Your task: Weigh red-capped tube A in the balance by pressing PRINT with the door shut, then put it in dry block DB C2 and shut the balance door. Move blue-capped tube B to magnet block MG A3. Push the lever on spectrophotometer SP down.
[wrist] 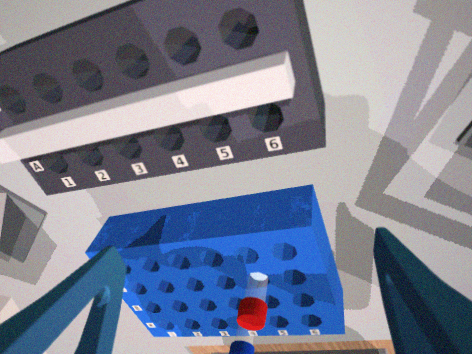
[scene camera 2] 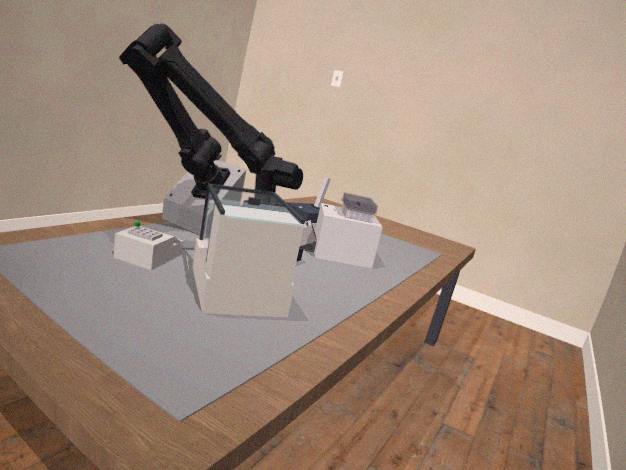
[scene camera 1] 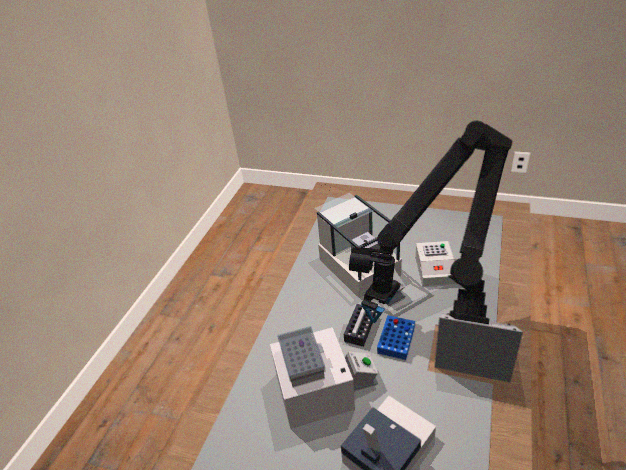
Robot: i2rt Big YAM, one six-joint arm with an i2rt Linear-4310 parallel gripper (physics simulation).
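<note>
Red-capped tube A point(scene camera 1: 395, 321) point(wrist: 252, 313) and blue-capped tube B point(scene camera 1: 407, 328) point(wrist: 242, 347) stand in the blue rack point(scene camera 1: 381, 349) point(wrist: 210, 222). My gripper point(scene camera 1: 373, 312) point(wrist: 240, 248) is open and empty, its fingertips spread above the rack and magnet block; it is hidden in scene camera 2. Magnet block MG point(scene camera 1: 348, 337) point(wrist: 310, 132) has a white bar between its well rows. The balance point(scene camera 1: 341, 270) point(scene camera 2: 247, 268) has its top glass slid back, by the look of it. A grey well block point(scene camera 1: 307, 371), its label unreadable, sits on a white housing. Spectrophotometer SP point(scene camera 1: 353, 445) has an upright lever point(scene camera 1: 370, 435).
The keypad console point(scene camera 1: 435, 268) point(scene camera 2: 136, 250) with a green button stands beside the balance. A small box point(scene camera 1: 361, 374) with a green button stands beside the white housing point(scene camera 1: 318, 404) point(scene camera 2: 346, 242). A large grey box point(scene camera 1: 477, 349) point(scene camera 2: 182, 209) stands by the arm base.
</note>
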